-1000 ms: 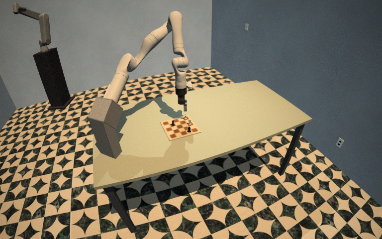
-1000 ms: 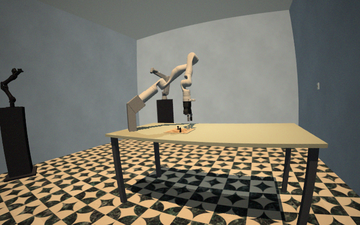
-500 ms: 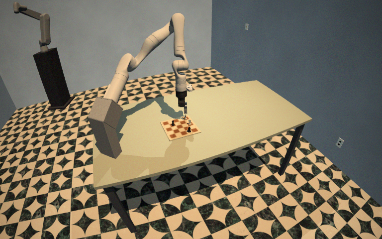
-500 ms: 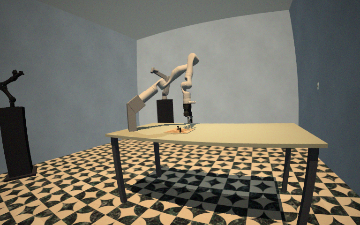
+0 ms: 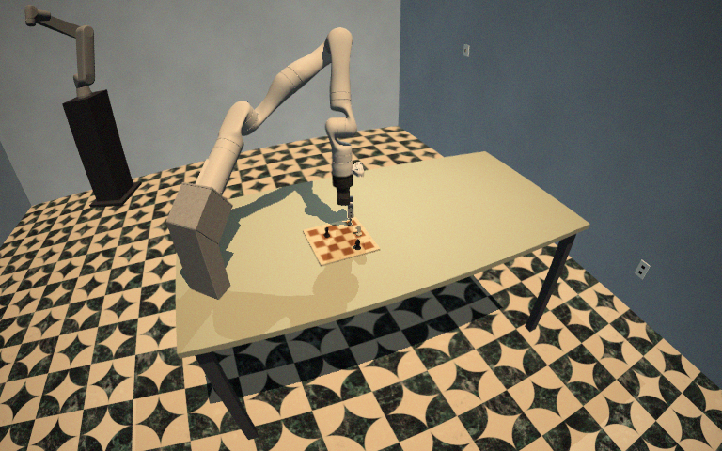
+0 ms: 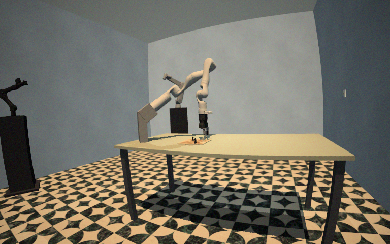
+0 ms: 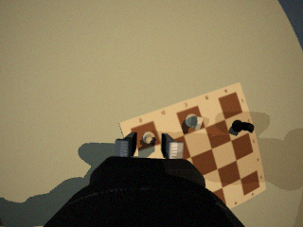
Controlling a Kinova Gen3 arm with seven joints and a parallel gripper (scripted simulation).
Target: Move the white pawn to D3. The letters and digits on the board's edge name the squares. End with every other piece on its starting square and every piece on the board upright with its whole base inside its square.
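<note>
Now: hand 5 cm above the white pawn. Also, from my hand: pale grey piece (7 cm to the right, 4 cm below, 3 cm ahead); then chessboard (9 cm to the right, 6 cm below, 4 cm behind).
</note>
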